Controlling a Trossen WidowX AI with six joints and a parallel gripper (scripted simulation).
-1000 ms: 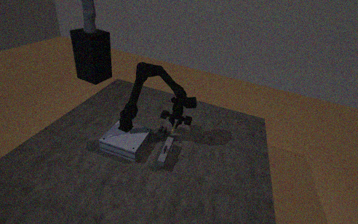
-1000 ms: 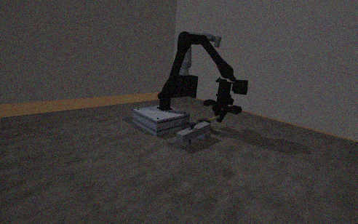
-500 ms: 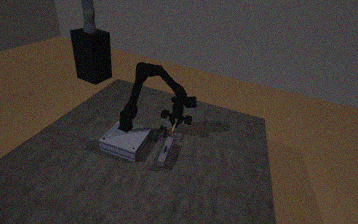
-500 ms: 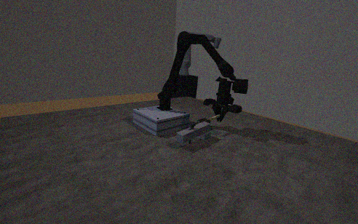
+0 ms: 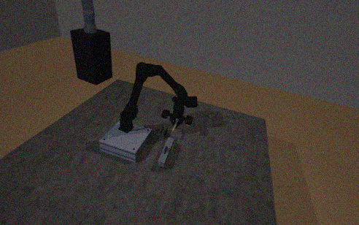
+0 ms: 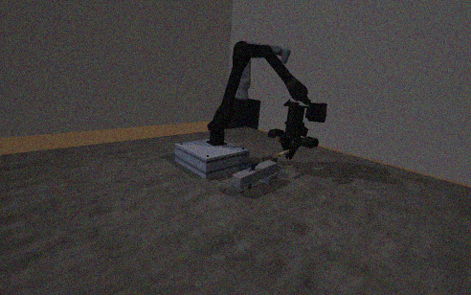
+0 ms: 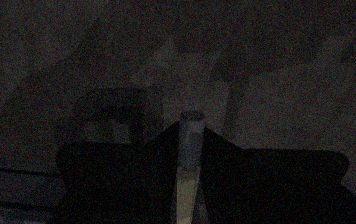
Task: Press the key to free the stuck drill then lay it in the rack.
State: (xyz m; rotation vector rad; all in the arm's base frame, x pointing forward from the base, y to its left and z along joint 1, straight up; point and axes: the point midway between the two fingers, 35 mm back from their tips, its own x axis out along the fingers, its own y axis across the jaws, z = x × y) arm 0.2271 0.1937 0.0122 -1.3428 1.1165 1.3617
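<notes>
The drill lies 40 mm to the right of my gripper tip, 30 mm above it and 10 mm ahead of it. Round my gripper tip: dark key: 220 mm to the right, 50 mm ahead; grey fixture block: 200 mm to the right, 40 mm ahead, 10 mm below.
</notes>
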